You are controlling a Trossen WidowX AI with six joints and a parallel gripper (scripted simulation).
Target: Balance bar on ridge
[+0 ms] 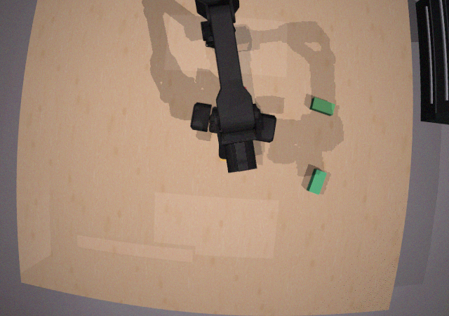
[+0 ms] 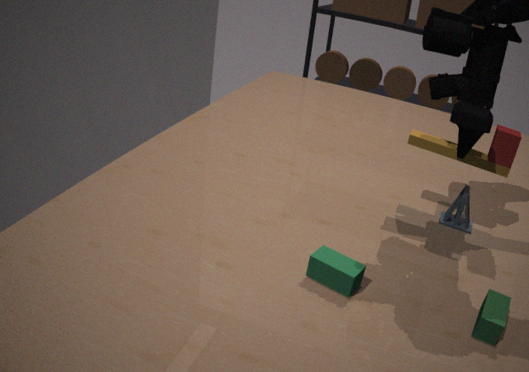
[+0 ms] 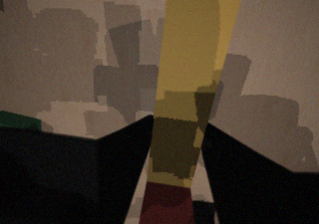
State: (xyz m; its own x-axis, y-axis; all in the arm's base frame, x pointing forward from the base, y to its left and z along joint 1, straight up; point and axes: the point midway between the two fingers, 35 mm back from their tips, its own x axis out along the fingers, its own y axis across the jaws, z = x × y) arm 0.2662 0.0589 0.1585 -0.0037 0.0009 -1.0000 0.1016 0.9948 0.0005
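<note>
The ridge lies 60 mm below my gripper tip and 30 mm behind it.
</note>
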